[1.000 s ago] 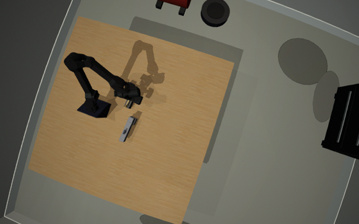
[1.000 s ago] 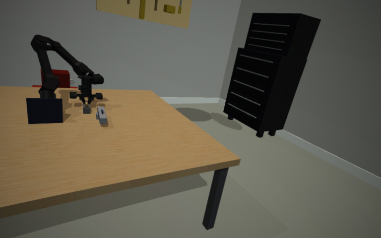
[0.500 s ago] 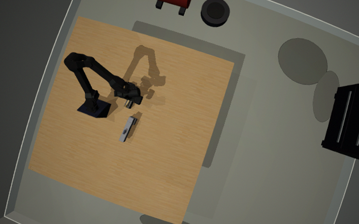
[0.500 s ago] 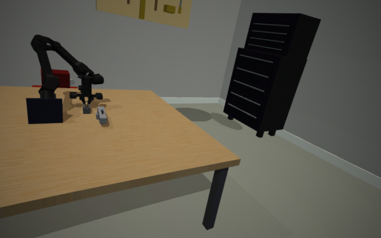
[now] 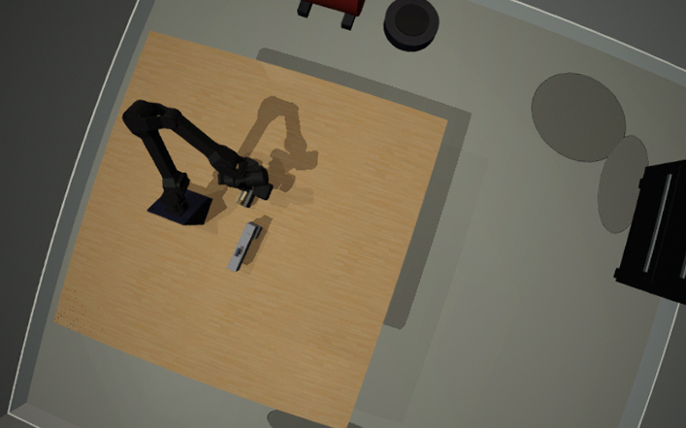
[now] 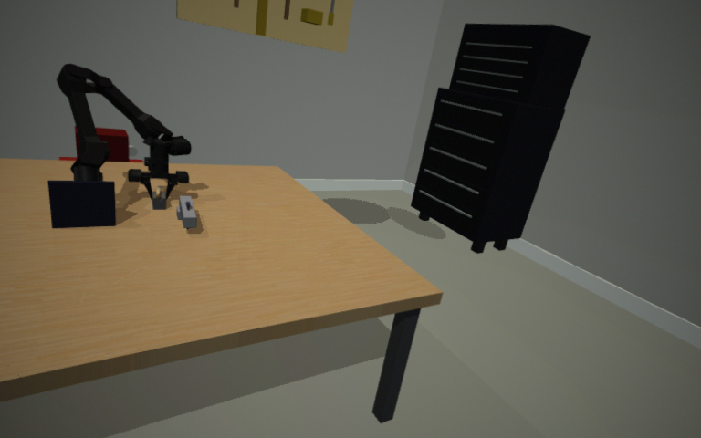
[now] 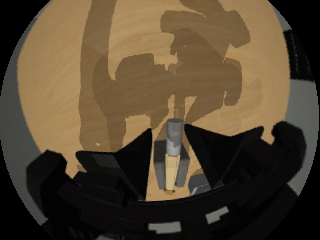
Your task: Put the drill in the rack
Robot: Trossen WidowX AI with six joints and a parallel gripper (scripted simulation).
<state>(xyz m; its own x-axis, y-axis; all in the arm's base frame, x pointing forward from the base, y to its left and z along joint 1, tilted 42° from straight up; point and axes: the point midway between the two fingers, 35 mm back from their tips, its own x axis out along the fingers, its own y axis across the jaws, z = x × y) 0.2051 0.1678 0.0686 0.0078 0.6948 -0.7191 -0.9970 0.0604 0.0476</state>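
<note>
The drill lies 10 mm behind my gripper tip, 40 mm to the right of it and 40 mm above it. Also, from my gripper tip: dark key: 50 mm ahead, 250 mm to the right, 50 mm above; grey holder block: 50 mm ahead, 230 mm to the right, 30 mm above; rack: 10 mm behind, 50 mm to the right, 10 mm above.
</note>
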